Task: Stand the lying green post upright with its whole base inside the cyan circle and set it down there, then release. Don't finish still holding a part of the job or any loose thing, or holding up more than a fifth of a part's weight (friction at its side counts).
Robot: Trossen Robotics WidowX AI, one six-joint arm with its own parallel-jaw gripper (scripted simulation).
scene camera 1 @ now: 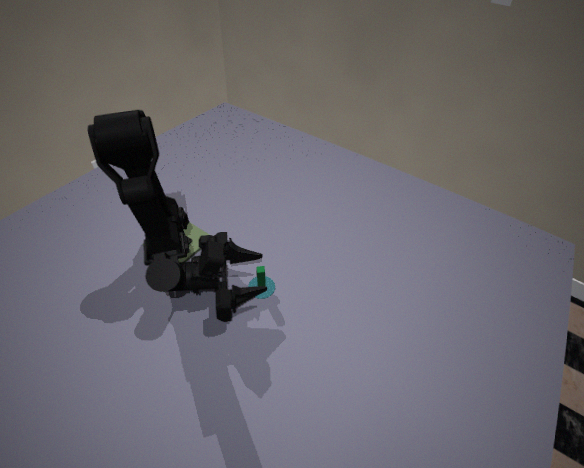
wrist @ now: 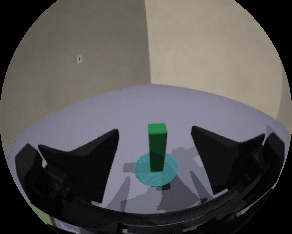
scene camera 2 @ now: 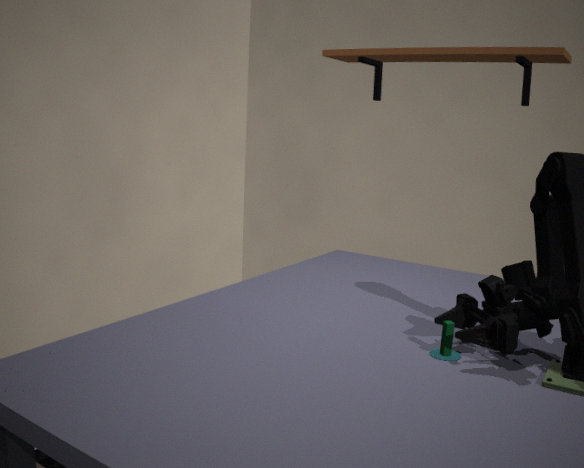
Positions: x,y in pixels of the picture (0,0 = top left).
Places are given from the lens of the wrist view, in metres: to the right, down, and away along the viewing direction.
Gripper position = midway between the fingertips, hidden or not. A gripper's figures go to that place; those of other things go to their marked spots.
my gripper (wrist: 156,131): 0.01, 0.01, 0.10
green post (wrist: 157,133): 0.01, 0.01, 0.08
cyan circle (wrist: 142,166): -0.01, 0.07, 0.12
The marked spots on the cyan circle and the green post are 0.07 m apart.
